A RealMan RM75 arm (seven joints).
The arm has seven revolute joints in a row. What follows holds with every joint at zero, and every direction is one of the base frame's.
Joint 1 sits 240.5 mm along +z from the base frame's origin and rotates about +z.
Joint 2 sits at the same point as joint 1 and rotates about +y.
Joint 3 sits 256 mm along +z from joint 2 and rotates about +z.
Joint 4 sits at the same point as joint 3 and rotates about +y.
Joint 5 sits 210 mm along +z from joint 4 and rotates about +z.
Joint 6 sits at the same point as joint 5 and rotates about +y.
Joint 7 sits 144 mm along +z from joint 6 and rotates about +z.
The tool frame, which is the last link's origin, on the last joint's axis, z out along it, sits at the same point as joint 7; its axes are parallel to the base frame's.
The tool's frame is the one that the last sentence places.
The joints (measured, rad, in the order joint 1, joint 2, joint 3, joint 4, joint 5, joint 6, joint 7), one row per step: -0.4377, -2.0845, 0.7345, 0.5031, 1.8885, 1.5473, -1.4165; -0.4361, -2.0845, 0.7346, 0.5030, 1.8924, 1.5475, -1.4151; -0.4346, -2.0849, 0.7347, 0.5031, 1.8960, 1.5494, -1.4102; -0.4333, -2.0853, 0.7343, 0.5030, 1.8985, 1.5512, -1.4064; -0.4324, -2.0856, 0.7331, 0.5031, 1.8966, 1.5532, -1.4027; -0.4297, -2.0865, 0.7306, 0.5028, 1.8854, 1.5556, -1.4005; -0.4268, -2.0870, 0.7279, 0.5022, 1.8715, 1.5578, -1.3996; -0.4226, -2.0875, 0.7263, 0.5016, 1.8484, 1.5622, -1.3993; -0.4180, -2.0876, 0.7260, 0.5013, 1.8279, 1.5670, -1.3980; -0.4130, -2.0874, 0.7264, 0.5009, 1.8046, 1.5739, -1.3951; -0.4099, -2.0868, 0.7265, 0.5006, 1.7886, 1.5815, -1.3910
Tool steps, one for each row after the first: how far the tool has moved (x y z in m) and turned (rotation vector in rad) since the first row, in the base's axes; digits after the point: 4 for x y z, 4 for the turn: -0.0007, -0.0009, -0.0004, -0.0024, 0.0031, -0.0001; -0.0011, -0.0018, -0.0008, -0.0039, 0.0059, -0.0042; -0.0014, -0.0026, -0.0011, -0.0048, 0.0073, -0.0071; -0.0013, -0.0029, -0.0008, -0.0019, 0.0054, -0.0096; -0.0009, -0.0028, 0.0001, 0.0075, -0.0049, -0.0073; -0.0006, -0.0025, 0.0013, 0.0184, -0.0171, -0.0030; 0.0003, -0.0021, 0.0033, 0.0339, -0.0367, 0.0022; 0.0009, -0.0021, 0.0052, 0.0473, -0.0533, 0.0057; 0.0016, -0.0022, 0.0075, 0.0621, -0.0719, 0.0069; 0.0024, -0.0024, 0.0093, 0.0725, -0.0852, 0.0041
